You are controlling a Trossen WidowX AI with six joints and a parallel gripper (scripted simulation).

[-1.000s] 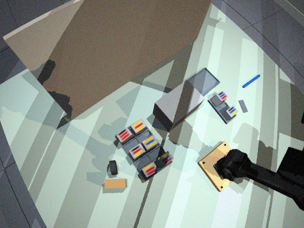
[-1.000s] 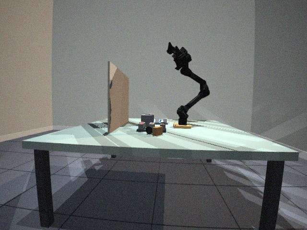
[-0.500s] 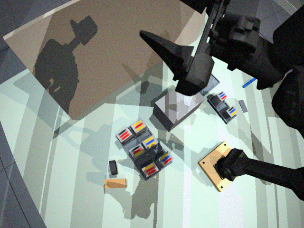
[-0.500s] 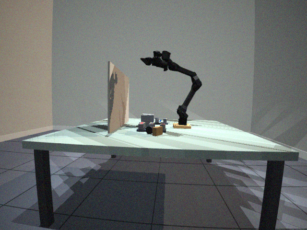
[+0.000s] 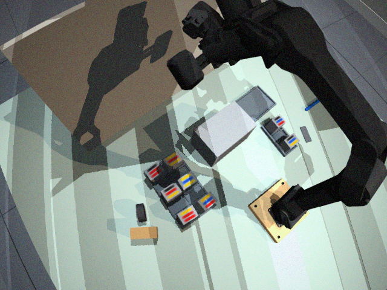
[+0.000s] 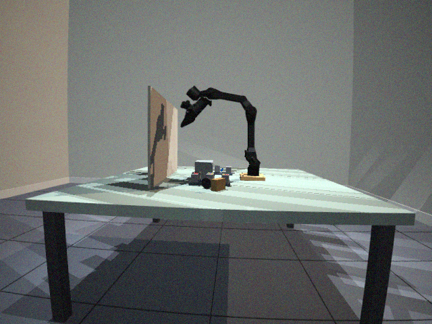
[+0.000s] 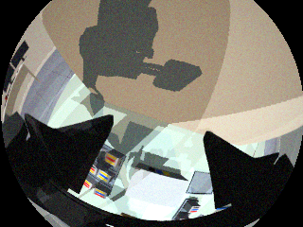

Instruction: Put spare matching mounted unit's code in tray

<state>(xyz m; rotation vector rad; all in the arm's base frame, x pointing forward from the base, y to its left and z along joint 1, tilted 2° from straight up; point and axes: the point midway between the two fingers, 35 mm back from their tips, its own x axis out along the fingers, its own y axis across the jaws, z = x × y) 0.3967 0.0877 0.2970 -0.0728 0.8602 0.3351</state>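
My gripper tip is 29 cm above the dark rack, 26 cm to the left of it and 21 cm past it. Round my gripper tip: brown board: 10 cm ahead, 7 cm below, 4 cm to the right; then grey box: 25 cm below, 12 cm behind, 7 cm to the right; then dark tray: 30 cm below, 26 cm to the right, 7 cm behind.
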